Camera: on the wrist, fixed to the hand. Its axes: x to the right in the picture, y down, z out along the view.
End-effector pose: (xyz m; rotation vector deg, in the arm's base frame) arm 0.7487 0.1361 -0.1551 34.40 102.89 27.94
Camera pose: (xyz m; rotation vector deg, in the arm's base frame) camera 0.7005 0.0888 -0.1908 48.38 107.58 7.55
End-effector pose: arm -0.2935 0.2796 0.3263 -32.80 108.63 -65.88
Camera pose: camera -0.3318 0.2600 0.3894 -22.39 91.76 -83.25
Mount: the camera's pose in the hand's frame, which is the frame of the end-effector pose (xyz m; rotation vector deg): 0.0092 -0.0661 -0.0372 21.36 -1.52 -0.80
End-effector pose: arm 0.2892 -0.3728 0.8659 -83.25 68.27 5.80
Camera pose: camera 0.3187 -0.4216 0.9167 -64.66 63.61 -6.12
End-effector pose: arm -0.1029 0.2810 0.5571 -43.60 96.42 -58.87
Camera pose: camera -0.1399 0.2541 0.6183 -30.86 80.66 -73.82
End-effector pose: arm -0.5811 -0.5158 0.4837 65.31 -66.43 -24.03
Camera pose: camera -0.5270 -0.5326 0.4325 84.11 -73.74 -13.36
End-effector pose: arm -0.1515 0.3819 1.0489 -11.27 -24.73 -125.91
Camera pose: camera -0.2089 0.3987 1.0014 -1.13 -48.55 -119.48
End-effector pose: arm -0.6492 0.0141 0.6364 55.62 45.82 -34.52
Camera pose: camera -0.7056 0.0168 0.5849 74.16 39.13 -45.40
